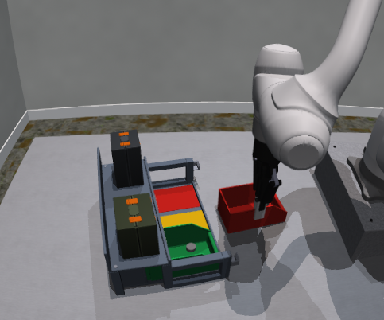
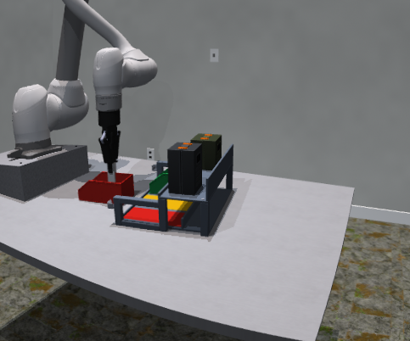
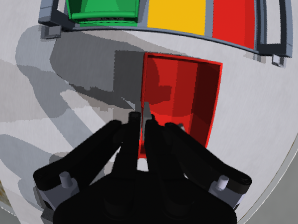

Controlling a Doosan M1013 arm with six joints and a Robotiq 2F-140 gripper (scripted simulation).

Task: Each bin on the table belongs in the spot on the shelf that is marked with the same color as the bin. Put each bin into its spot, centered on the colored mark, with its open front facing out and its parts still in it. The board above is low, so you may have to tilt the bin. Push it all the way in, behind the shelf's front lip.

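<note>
The red bin is 5 cm to the right of my hand, 4 cm below it and 1 cm ahead of it. The rest, counted from my hand: green bin (20 cm ahead, 12 cm to the left, 3 cm below).
</note>
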